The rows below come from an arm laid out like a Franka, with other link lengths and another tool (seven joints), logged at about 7 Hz.
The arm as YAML. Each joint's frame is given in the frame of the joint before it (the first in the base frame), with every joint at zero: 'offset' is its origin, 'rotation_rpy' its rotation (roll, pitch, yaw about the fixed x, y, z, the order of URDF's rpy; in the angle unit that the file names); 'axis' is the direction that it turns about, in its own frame. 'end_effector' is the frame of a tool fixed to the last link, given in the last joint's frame.
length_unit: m
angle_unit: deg
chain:
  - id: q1
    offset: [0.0, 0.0, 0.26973]
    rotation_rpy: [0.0, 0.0, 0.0]
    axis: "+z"
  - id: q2
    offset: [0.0, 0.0, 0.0]
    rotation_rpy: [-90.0, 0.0, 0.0]
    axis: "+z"
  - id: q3
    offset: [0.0, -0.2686, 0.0]
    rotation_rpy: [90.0, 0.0, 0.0]
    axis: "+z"
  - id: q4
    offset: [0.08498, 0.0, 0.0]
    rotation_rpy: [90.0, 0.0, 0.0]
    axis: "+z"
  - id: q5
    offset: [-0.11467, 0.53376, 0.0]
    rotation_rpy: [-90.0, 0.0, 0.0]
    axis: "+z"
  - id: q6
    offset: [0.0, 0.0, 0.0]
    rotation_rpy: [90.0, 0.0, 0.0]
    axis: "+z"
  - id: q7
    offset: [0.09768, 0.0, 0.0]
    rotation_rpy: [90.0, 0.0, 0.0]
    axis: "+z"
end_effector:
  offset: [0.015, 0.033, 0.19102]
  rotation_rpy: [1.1, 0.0, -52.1]
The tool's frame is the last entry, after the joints.
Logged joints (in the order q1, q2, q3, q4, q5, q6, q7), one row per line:
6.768 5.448 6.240 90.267 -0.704 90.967 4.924
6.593 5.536 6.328 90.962 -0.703 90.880 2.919
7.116 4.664 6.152 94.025 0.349 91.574 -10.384
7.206 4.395 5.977 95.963 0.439 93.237 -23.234
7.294 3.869 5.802 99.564 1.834 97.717 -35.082
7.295 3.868 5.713 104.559 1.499 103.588 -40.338
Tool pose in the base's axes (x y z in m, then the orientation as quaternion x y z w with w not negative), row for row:
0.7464 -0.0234 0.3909 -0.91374 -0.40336 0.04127 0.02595
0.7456 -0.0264 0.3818 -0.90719 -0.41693 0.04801 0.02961
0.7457 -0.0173 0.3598 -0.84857 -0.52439 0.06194 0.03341
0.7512 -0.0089 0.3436 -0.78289 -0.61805 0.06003 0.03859
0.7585 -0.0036 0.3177 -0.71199 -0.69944 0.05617 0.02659
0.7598 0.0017 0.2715 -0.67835 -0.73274 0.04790 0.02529
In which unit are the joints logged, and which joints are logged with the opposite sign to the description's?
The joints are logged in degrees. Opposite sign: q3, q4, q5.
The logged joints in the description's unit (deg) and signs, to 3 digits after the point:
6.768 5.448 -6.240 -90.267 0.704 90.967 4.924
6.593 5.536 -6.328 -90.962 0.703 90.880 2.919
7.116 4.664 -6.152 -94.025 -0.349 91.574 -10.384
7.206 4.395 -5.977 -95.963 -0.439 93.237 -23.234
7.294 3.869 -5.802 -99.564 -1.834 97.717 -35.082
7.295 3.868 -5.713 -104.559 -1.499 103.588 -40.338

